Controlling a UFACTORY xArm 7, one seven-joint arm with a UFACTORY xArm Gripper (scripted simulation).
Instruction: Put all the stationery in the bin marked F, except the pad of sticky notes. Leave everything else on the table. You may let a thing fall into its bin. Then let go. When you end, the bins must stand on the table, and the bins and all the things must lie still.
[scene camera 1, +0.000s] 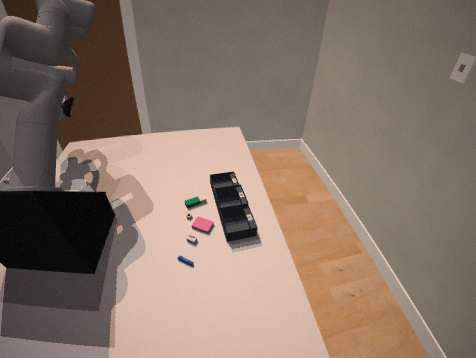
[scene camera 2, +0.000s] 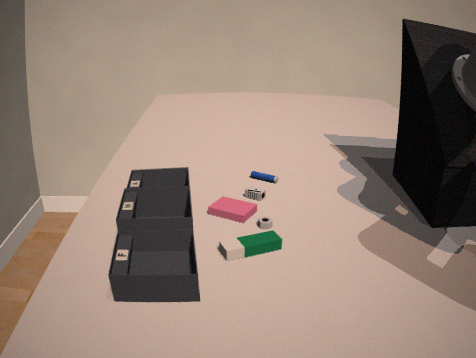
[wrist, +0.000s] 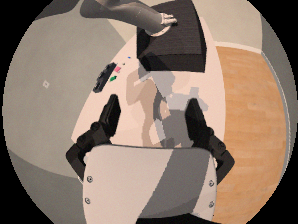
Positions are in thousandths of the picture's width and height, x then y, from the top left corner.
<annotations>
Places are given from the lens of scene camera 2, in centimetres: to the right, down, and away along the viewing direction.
green-and-white eraser (scene camera 2: 497, 694): 0, 7, 42
</annotations>
